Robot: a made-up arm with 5 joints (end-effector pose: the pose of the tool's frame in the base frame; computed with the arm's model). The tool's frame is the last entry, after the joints.
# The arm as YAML. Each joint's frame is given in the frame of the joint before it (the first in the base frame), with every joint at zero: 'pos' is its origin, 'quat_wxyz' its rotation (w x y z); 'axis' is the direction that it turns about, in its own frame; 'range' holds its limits. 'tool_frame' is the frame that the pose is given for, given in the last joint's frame.
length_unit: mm
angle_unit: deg
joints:
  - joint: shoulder
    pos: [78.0, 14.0, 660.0]
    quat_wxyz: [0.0, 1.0, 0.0, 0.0]
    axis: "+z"
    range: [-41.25, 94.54]
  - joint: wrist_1
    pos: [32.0, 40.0, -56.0]
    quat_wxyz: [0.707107, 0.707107, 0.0, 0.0]
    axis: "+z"
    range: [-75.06, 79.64]
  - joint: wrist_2
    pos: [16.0, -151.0, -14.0]
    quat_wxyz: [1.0, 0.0, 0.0, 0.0]
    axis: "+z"
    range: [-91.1, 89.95]
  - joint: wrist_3
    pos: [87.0, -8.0, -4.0]
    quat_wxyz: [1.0, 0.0, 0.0, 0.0]
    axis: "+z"
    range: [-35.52, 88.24]
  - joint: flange
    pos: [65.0, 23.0, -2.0]
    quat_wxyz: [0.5, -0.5, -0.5, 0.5]
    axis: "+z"
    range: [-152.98, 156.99]
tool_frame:
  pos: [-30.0, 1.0, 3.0]
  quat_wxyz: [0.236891, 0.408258, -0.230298, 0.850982]
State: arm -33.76 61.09 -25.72 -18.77 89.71
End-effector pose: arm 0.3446 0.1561 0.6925 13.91 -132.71 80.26
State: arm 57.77 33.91 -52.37 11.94 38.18
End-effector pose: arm 0.1868 -0.2377 0.8758 -88.21 -127.84 -22.51
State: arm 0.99 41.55 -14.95 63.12 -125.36
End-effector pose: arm 0.2612 -0.0731 0.7244 -75.77 3.39 -141.01
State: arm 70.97 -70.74 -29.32 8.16 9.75
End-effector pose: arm -0.0196 0.1254 0.9269 51.07 112.01 -13.96
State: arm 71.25 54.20 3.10 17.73 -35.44
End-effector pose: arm 0.0793 -0.2331 0.6628 -72.45 -26.98 -129.01
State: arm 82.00 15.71 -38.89 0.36 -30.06
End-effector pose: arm 0.0336 -0.2157 0.9249 61.54 116.99 76.59
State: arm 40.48 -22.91 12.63 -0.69 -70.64
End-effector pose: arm 0.1236 -0.1415 0.8828 -8.62 105.20 134.90
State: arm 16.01 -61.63 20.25 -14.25 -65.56
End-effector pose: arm 0.0646 -0.0734 0.9100 -69.73 115.74 97.33
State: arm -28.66 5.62 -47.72 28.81 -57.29
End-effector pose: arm 0.2806 0.0270 0.9358 57.45 -84.28 -91.89
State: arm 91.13 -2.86 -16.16 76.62 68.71
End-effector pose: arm 0.0428 -0.1292 0.8452 -66.44 -57.78 -36.24
